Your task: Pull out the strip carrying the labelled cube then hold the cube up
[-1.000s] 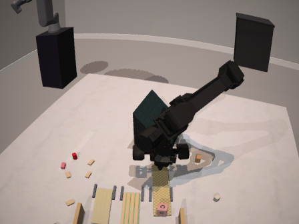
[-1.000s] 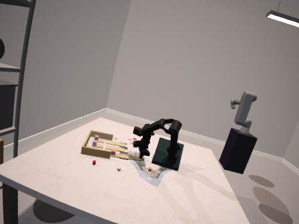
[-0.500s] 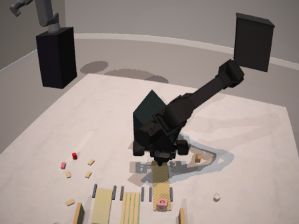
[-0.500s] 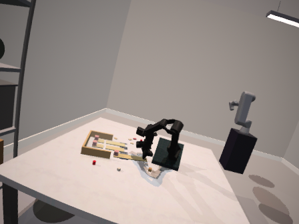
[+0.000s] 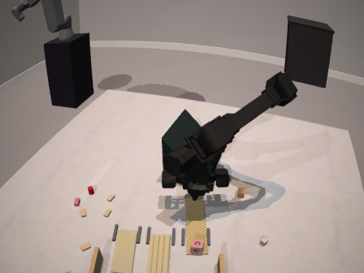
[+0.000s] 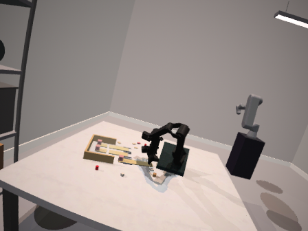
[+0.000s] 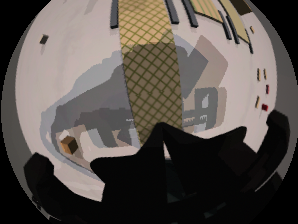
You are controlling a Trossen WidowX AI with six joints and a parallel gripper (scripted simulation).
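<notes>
My gripper tip is 90 mm short of the tan woven strip and 30 mm to the right of it. From my gripper tip the other things lie so: pink block: 340 mm to the right, 140 mm ahead; then tan block: 230 mm to the right, 140 mm ahead.
</notes>
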